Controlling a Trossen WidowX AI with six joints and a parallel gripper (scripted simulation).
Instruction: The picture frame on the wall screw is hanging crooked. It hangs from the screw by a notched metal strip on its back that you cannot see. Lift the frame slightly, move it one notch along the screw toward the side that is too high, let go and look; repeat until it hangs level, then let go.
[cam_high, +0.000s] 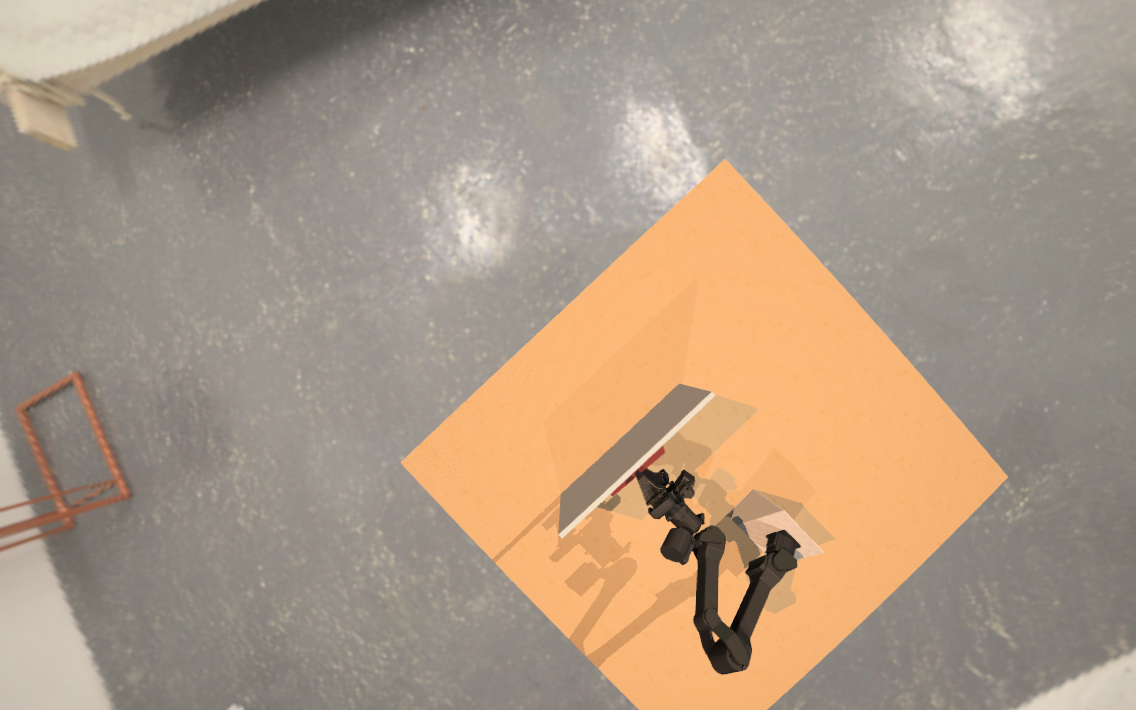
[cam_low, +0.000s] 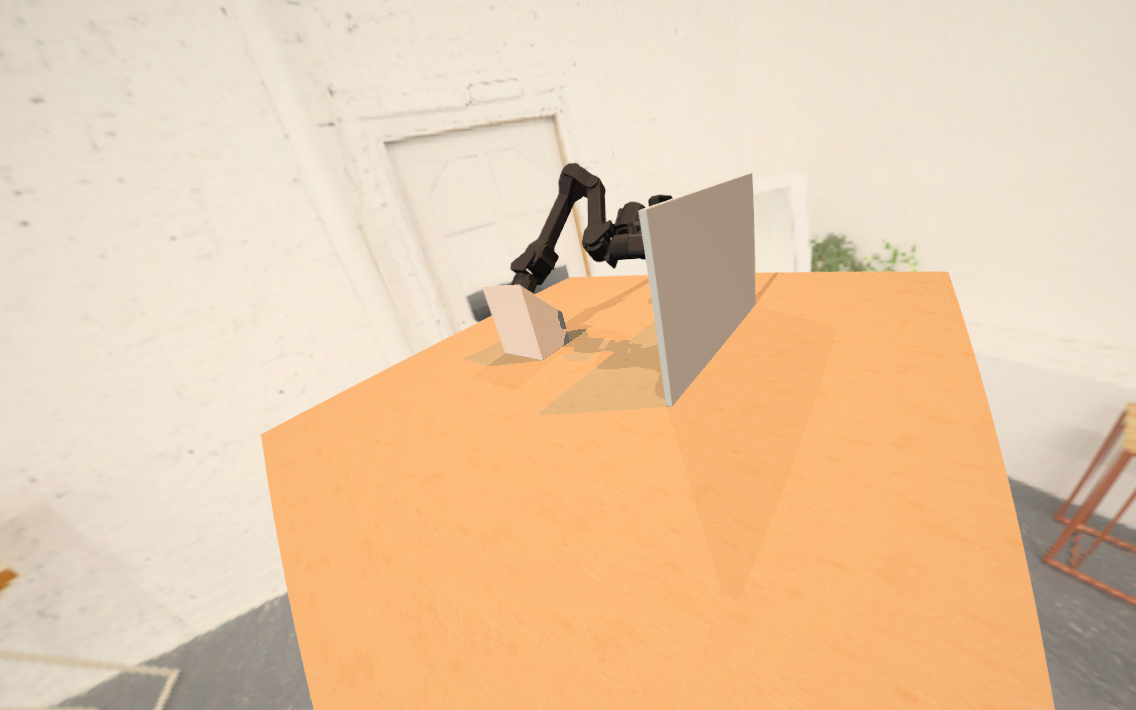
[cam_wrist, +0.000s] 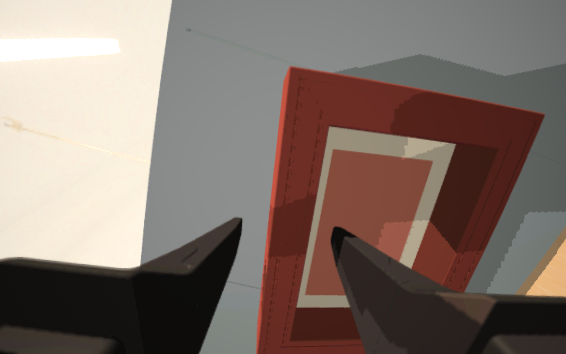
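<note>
The dark red picture frame lies 5 cm below my gripper tip and 1 cm ahead of it. The rest, counted from my gripper tip: grey wall panel: 6 cm below, 2 cm ahead, 1 cm to the right.
</note>
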